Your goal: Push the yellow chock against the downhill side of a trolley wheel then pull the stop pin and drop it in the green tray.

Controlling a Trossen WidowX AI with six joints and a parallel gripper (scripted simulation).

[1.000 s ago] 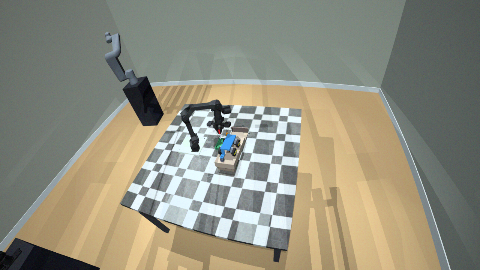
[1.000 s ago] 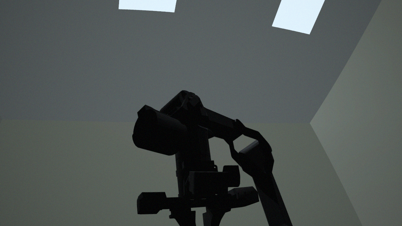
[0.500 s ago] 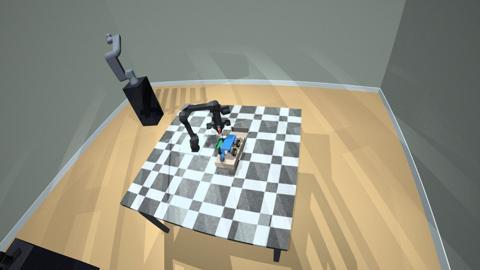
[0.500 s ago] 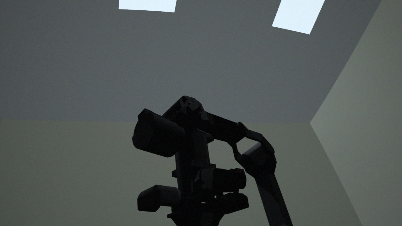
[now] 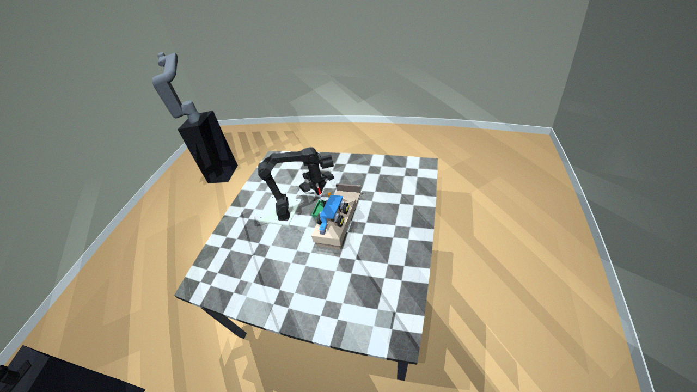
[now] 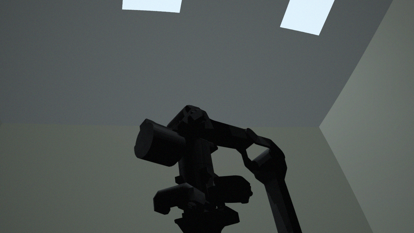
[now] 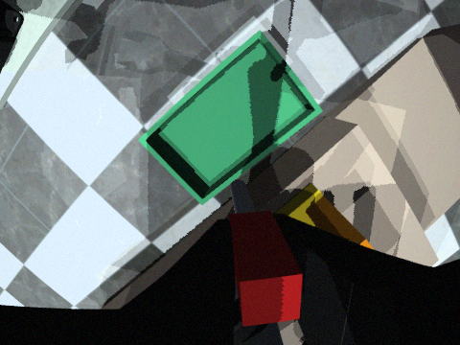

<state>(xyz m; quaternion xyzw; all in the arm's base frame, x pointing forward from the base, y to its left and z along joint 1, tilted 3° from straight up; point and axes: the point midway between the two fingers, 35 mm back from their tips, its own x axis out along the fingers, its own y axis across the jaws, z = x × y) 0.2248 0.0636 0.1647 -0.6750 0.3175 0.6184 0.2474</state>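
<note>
My gripper tip is now right at the red-headed stop pin. From my gripper tip the other things lie so: yellow chock 50 mm ahead, 10 mm to the right, 50 mm below; blue-topped trolley 90 mm ahead, 110 mm to the right, 20 mm below.
</note>
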